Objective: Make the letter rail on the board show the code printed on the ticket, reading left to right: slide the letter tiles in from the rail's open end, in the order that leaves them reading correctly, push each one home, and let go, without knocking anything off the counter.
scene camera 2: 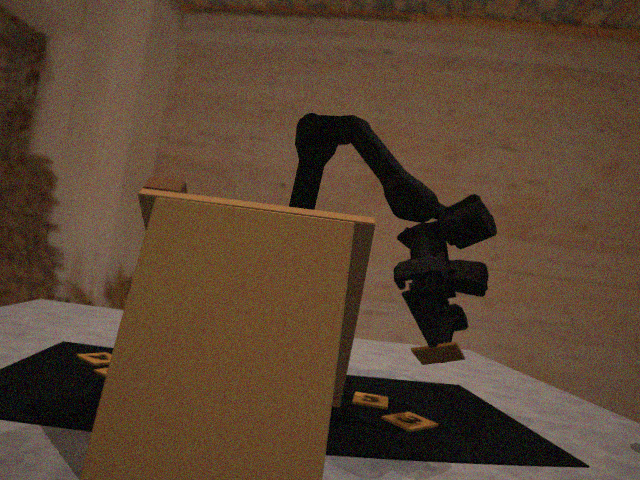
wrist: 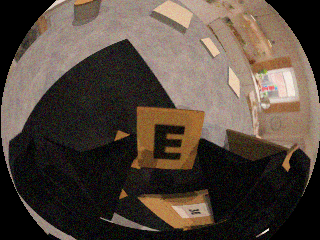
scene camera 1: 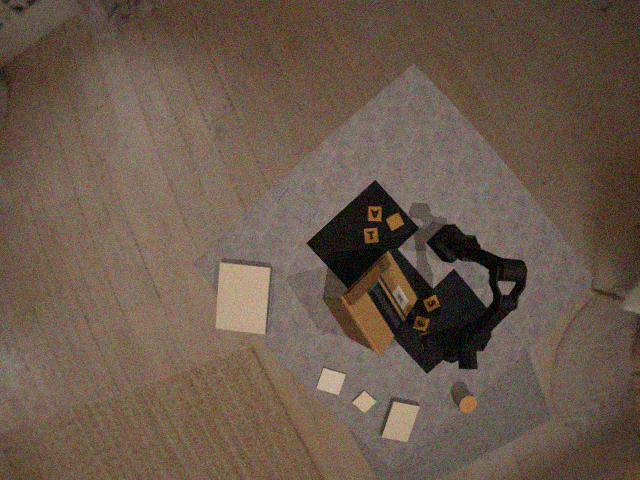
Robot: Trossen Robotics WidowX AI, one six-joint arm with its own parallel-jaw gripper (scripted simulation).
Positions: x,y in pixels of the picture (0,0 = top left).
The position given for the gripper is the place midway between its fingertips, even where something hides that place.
The gripper (scene camera 2: pixel 438 354) carries a tan letter tile e (scene camera 2: pixel 448 352).
